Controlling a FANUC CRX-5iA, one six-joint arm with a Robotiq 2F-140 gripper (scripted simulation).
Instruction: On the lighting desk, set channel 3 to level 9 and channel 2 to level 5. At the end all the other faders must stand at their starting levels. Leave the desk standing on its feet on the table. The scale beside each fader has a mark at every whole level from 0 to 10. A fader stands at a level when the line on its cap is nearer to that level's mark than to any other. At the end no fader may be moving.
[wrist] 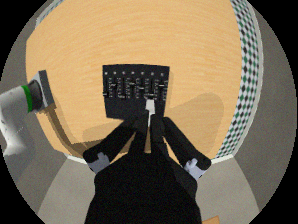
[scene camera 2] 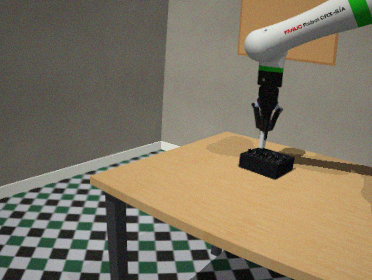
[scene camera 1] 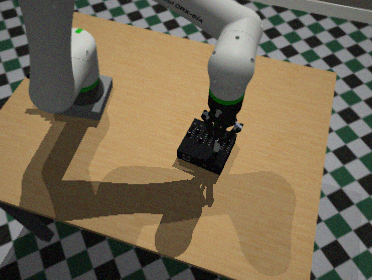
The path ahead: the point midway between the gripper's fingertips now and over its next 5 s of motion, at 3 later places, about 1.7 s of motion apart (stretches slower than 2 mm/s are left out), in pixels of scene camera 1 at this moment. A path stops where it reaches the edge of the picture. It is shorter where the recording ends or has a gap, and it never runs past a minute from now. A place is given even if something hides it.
My gripper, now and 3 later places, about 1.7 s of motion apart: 217,148; 218,147; 218,144; 219,134
